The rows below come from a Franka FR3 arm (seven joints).
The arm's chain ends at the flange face. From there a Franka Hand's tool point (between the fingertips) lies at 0.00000 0.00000 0.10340 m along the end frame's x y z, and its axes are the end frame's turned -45 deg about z.
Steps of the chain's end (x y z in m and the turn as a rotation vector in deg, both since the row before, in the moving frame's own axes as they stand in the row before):
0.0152, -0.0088, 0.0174, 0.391, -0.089, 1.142
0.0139, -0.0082, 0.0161, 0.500, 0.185, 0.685
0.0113, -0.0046, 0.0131, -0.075, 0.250, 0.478
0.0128, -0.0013, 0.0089, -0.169, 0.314, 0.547
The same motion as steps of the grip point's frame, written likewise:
0.0174, 0.0039, 0.0174, 0.339, 0.214, 1.142
0.0165, 0.0036, 0.0161, 0.223, 0.484, 0.685
0.0115, 0.0052, 0.0131, -0.230, 0.124, 0.478
0.0102, 0.0087, 0.0089, -0.342, 0.103, 0.547

